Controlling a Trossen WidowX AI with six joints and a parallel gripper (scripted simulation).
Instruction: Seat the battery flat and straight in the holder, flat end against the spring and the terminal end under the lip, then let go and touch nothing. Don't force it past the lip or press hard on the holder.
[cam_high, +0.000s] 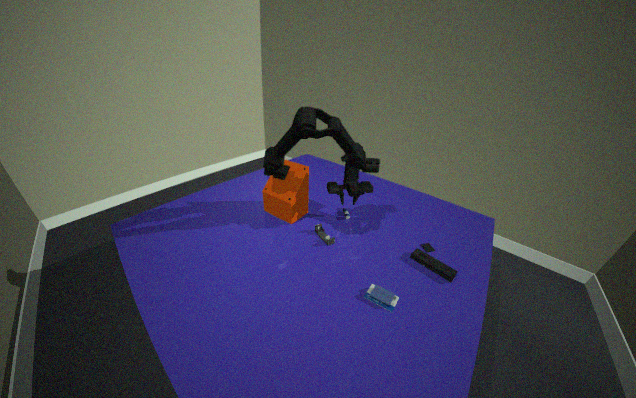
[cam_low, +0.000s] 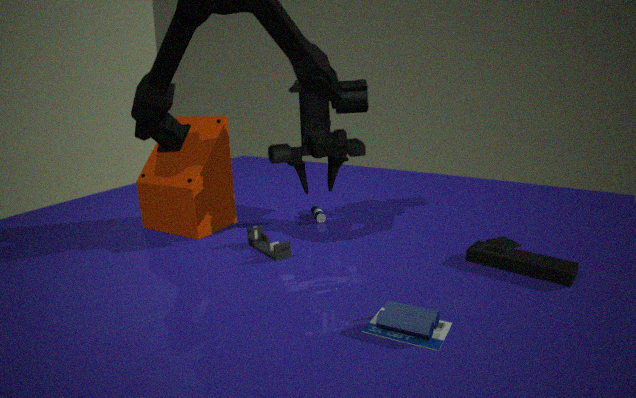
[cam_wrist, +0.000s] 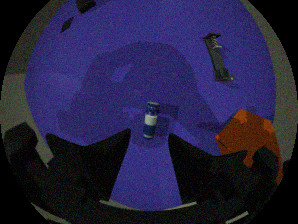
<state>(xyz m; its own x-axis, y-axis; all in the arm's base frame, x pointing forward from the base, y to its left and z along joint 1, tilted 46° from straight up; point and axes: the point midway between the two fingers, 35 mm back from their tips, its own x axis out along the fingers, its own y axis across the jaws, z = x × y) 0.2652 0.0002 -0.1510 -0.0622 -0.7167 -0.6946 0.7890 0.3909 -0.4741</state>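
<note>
The battery lies 50 mm below my gripper tip.
</note>
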